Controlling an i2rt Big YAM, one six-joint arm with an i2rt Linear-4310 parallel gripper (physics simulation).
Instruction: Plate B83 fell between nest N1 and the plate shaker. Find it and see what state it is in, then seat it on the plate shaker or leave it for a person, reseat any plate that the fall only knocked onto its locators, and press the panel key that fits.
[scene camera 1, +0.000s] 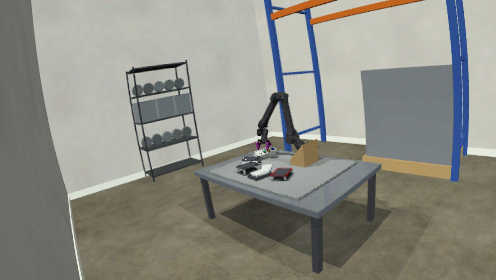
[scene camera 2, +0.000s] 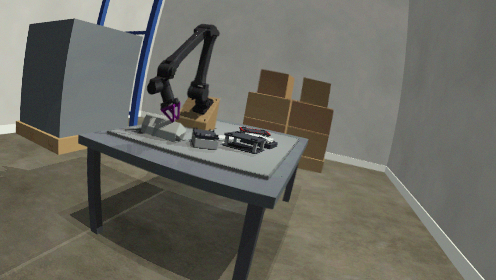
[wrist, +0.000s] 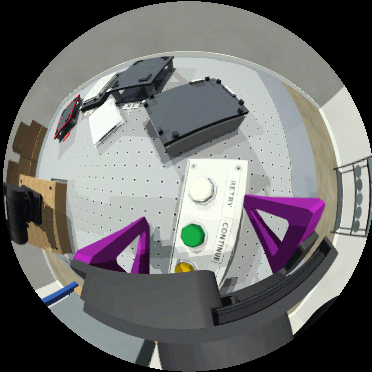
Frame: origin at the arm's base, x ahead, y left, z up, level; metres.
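Seen in the pictures: gripper, fingertip midpoint: (scene camera 1: 262, 150) (scene camera 2: 175, 120) (wrist: 195, 212); arm's base, origin of the base link: (scene camera 1: 302, 148) (scene camera 2: 203, 106).
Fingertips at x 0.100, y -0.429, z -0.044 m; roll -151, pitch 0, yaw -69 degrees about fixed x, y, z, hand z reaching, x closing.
Note:
Pixels of each thing's top centre, then the offset from my fingertips to it. "spot": a spot on its surface instead. Level surfaces: height alone.
- button panel, middle of its top: (wrist: 210, 265) (scene camera 2: 164, 118) (scene camera 1: 265, 148) dz +0.002, dx -0.053, dy -0.024 m
- panel's white button, middle of its top: (wrist: 202, 188) dz -0.007, dx +0.023, dy -0.003 m
- yellow button, middle of its top: (wrist: 184, 275) dz -0.007, dx -0.077, dy -0.002 m
- dark plate shaker, surface spot: (wrist: 197, 107) spot: dz -0.027, dx +0.138, dy +0.017 m
- nest N1, middle of its top: (wrist: 140, 66) (scene camera 2: 246, 134) (scene camera 1: 247, 164) dz -0.019, dx +0.289, dy +0.171 m
- perforated board, its level: dz -0.081 m
My gripper (wrist: 195, 212) (scene camera 1: 263, 146) (scene camera 2: 173, 119) is open and empty, its purple fingers low over the button panel (wrist: 200, 167) (scene camera 2: 162, 129). In the wrist view the panel's white button (wrist: 202, 190) is beside RETRY and its green button (wrist: 193, 235) beside CONTINUE; a yellow button (wrist: 184, 268) is partly hidden by the gripper body. The dark plate shaker (wrist: 197, 107) (scene camera 2: 205, 140) bears no plate. A white plate (wrist: 105, 121) lies on the board between the shaker and nest N1 (wrist: 145, 72) (scene camera 2: 245, 138), an empty raised dark stand. Another white plate (wrist: 99, 90) sits on the nest beside N1.
A red-edged dark stand (wrist: 68, 117) (scene camera 1: 282, 173) is at the far side of the perforated board (scene camera 1: 320, 179). The wooden arm mount (wrist: 55, 215) (scene camera 1: 306, 154) stands at the table's back. Shelving (scene camera 1: 165, 92) and stacked cartons (scene camera 2: 267, 110) stand away from the table.

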